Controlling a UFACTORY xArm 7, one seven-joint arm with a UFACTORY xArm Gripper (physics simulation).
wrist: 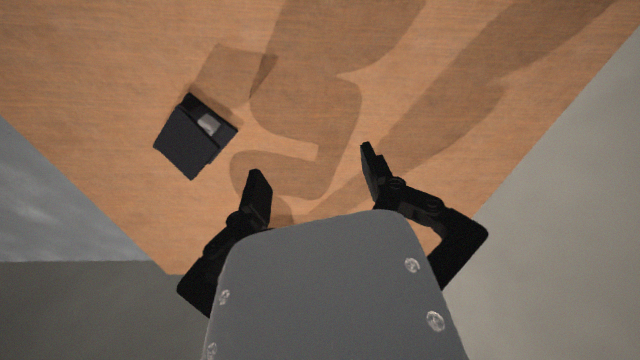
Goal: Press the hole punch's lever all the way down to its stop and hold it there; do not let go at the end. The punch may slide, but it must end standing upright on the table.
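Frame: origin at the arm's base, x ahead, y left, z up, level; centimetres.
Seen in the pictures: gripper, fingertip midpoint: [312, 168].
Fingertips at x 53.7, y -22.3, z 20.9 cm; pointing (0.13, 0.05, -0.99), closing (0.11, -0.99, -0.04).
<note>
A point is followed by its place in that frame.
The dark hole punch [186, 145] {z 2.3, x 49.3, y 2.4 cm} is on the wooden table, left of centre in the upper half of the wrist view. A wide flat dark face of it shows, with a narrower part and a small light grey patch on its upper right side. From this angle I cannot tell how far down its lever is, or surely whether it stands upright. My gripper [312, 168] {z 20.9, x 53.7, y -22.3 cm} is open and empty. Its fingers are below and to the right of the punch in the view, apart from it; the left finger is the nearer one.
The wooden table [90, 60] {z -4.7, x 63.5, y 14.7 cm} carries broad shadows of the arm and gripper at its middle and upper right. Its edges run diagonally at the left and right of the view, with grey surfaces beyond them. A small shadow lies just above the punch.
</note>
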